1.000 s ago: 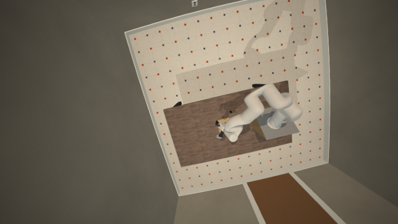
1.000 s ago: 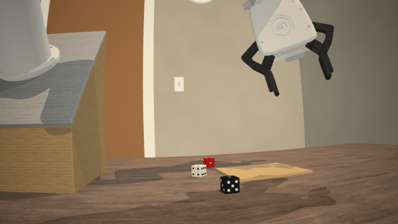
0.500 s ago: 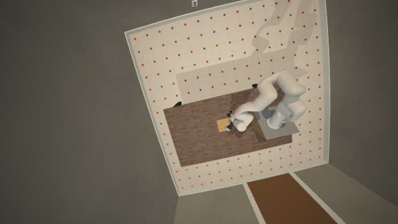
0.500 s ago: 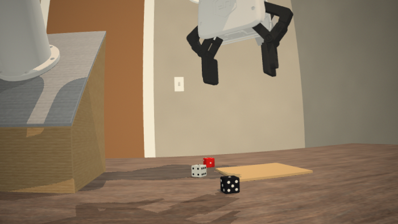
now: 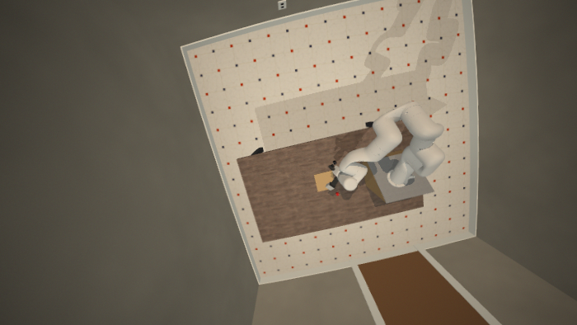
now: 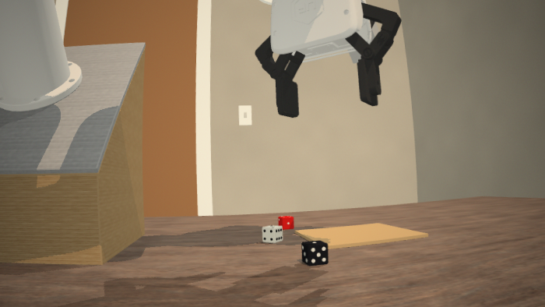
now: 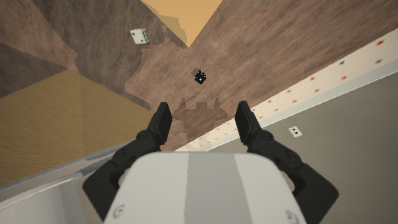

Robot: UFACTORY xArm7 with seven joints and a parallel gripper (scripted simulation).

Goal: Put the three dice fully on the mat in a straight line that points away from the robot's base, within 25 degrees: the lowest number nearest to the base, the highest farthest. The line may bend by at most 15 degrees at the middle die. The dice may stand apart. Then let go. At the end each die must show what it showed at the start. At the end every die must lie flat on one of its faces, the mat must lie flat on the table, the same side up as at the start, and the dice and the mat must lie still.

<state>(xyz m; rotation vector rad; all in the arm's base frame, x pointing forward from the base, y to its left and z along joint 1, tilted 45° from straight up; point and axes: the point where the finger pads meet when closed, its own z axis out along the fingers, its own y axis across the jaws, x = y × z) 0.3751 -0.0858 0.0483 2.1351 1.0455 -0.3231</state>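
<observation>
My gripper is now 20 mm past the red die, 240 mm to the right of it and 150 mm above it. The rest, counted from my hand: tan mat (60 mm ahead, 120 mm to the left, 160 mm below).
</observation>
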